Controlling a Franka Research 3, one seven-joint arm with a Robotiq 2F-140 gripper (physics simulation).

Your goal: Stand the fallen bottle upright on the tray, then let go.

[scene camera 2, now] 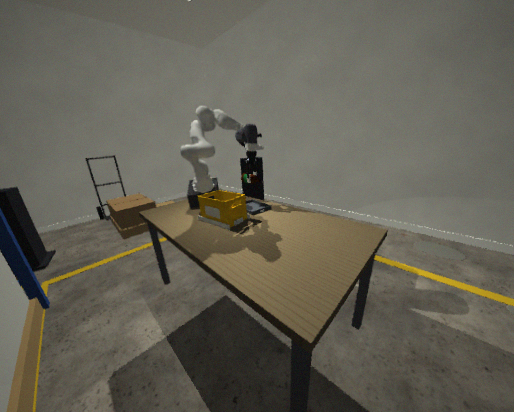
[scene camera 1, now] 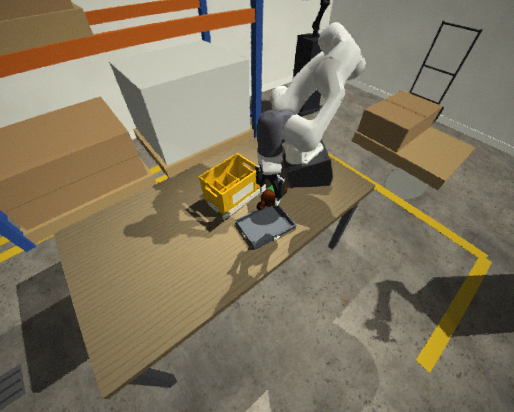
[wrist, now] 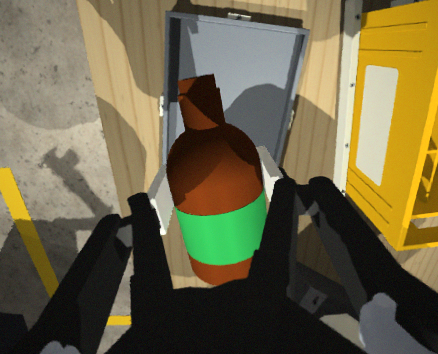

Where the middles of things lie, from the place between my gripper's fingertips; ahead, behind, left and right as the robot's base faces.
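There's the brown bottle [wrist: 213,168], and my hand is 20 mm below it at the moment.
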